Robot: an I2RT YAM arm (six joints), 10 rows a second.
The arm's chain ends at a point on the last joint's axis. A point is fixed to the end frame.
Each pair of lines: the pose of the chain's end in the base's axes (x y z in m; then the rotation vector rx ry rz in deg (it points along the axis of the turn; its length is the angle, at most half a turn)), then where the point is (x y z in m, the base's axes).
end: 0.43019, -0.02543, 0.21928, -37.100, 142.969, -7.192
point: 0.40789 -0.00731 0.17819
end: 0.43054, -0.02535, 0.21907, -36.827, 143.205, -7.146
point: 0.40819 -0.00709 0.17807
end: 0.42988, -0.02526, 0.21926, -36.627, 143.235, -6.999
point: 0.40757 -0.00685 0.17831
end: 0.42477, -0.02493, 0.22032, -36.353, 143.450, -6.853
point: 0.40241 -0.00634 0.17947
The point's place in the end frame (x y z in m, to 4 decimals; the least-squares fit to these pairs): 0.0279 0.0344 0.0235
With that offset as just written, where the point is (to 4 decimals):
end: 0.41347, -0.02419, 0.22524, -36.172, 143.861, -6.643
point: 0.3909 -0.0054 0.1846
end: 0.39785, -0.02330, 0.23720, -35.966, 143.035, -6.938
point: 0.3759 -0.0046 0.1962
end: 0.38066, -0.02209, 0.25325, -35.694, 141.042, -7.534
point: 0.3601 -0.0034 0.2115
